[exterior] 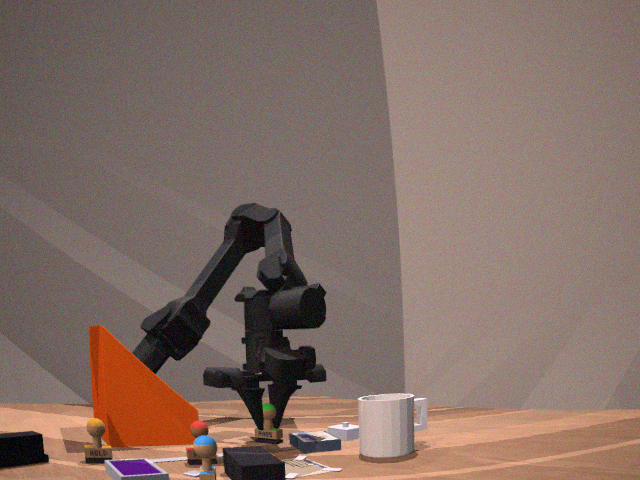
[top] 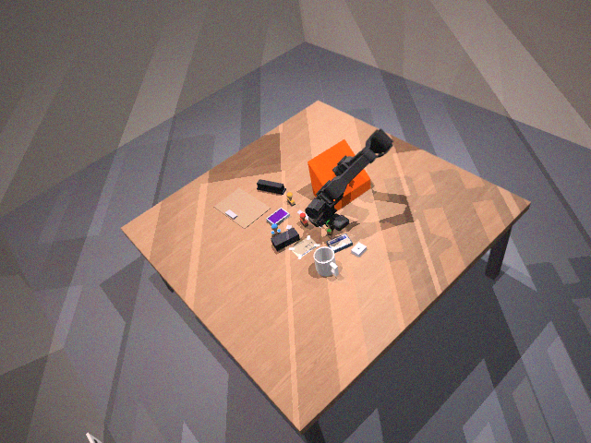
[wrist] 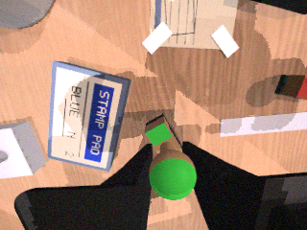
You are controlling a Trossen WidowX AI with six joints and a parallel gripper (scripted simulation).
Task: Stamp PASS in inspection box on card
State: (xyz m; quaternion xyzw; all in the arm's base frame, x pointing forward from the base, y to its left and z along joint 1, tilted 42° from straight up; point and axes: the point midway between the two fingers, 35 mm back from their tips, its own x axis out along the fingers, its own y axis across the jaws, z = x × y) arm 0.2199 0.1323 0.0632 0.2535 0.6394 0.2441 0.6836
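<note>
Now: the ink pad 24 cm to the right of my gripper tip, 9 cm ahead of it and 3 cm below it. Round my gripper tip: blue tin: 7 cm to the left, 2 cm below, 2 cm ahead; then green stamp: right at my gripper tip; then white card: 13 cm ahead, 4 cm below, 3 cm to the right.
</note>
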